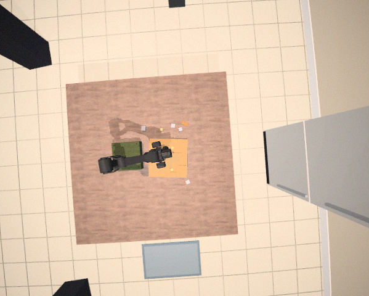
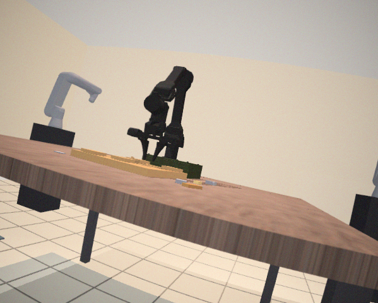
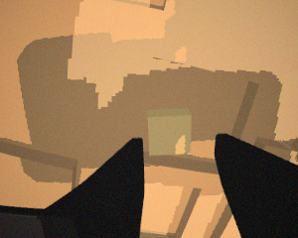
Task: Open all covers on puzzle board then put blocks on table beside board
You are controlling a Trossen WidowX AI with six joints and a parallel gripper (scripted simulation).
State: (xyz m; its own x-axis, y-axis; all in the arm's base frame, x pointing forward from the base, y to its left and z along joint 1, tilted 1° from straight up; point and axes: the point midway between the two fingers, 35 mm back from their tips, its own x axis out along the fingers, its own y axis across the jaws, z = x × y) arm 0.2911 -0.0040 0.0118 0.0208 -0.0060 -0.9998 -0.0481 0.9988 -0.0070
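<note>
Right now my gripper tip is 5 cm short of the puzzle board, 3 cm to the left of it and 2 cm above it.
</note>
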